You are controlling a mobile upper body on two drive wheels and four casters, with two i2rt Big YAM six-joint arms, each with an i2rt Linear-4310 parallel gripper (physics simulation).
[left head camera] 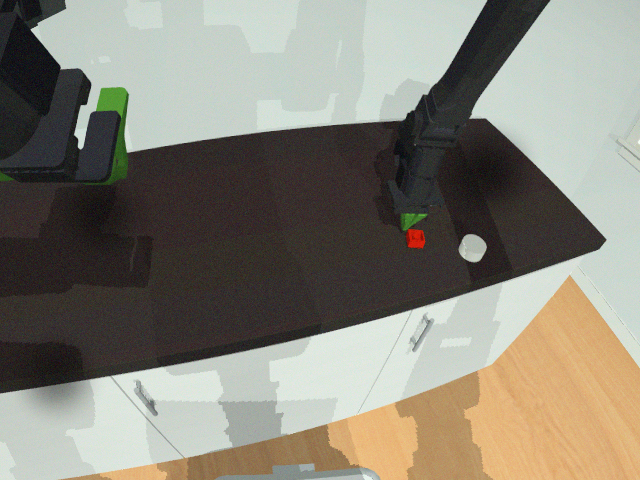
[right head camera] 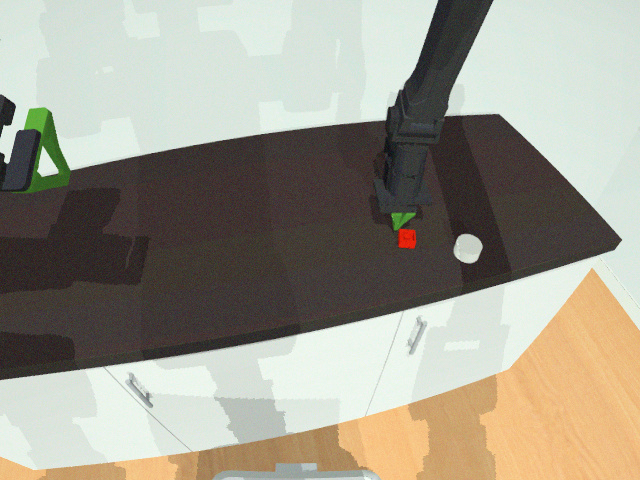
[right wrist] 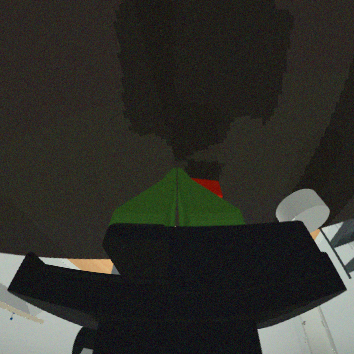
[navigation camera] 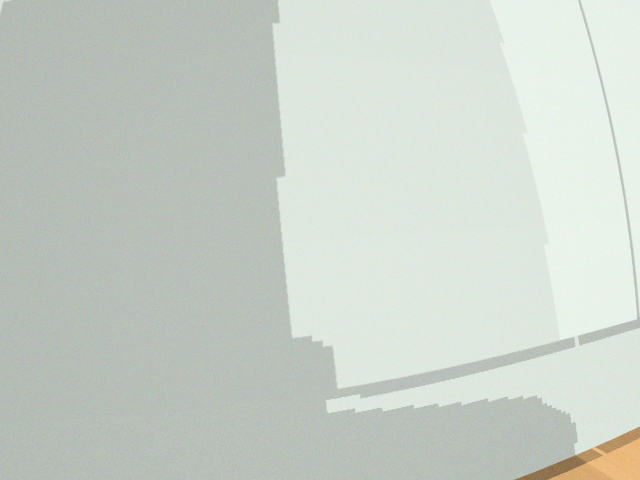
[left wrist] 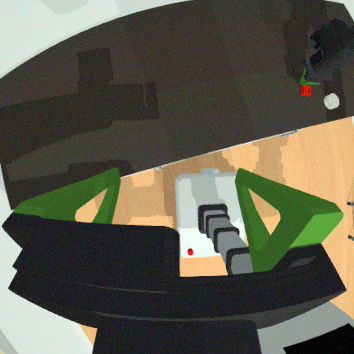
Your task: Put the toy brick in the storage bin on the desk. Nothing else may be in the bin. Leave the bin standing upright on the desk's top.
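Frame: origin at the left arm's base, x back, y left, z down, level; metres.
Where they show: left gripper, fingertip midpoint: (left head camera: 74, 170) (right head camera: 29, 179) (left wrist: 177, 173); right gripper, fingertip midpoint: (left head camera: 403, 228) (right head camera: 395, 228) (right wrist: 176, 174) (left wrist: 299, 82).
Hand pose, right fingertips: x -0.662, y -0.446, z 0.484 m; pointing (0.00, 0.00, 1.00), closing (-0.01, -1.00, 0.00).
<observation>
Each offset is from my right fingertips to the centre of the thing. Level surfaces: height alone.
The red toy brick {dx +0.028, dy -0.019, dz +0.003 m} (left head camera: 415, 239) (right head camera: 406, 239) (left wrist: 305, 90) lies on the dark desk top {dz +0.016 m} (left head camera: 217, 206) (right head camera: 217, 206) (left wrist: 200, 110). My right gripper (left head camera: 406, 223) (right head camera: 399, 223) (right wrist: 176, 174) is low over the desk, shut and empty, with its fingertips together. The brick is close beside the fingers, on the cabinet-door side. In the right wrist view the brick (right wrist: 211, 187) is partly hidden behind the right-hand finger; whether they touch is unclear. My left gripper (left wrist: 177, 173) is open and empty, high and far from the brick. I cannot make out a storage bin in any view.
A whitish round object {dx +0.055, dy -0.145, dz +0.002 m} (left head camera: 472, 248) (right head camera: 467, 248) (left wrist: 331, 101) (right wrist: 303, 209) stands on the desk, right of the brick and near the front edge. White cabinet doors with handles (left head camera: 421, 332) (right head camera: 416, 334) are below the desk top. A white wall rises behind it.
</observation>
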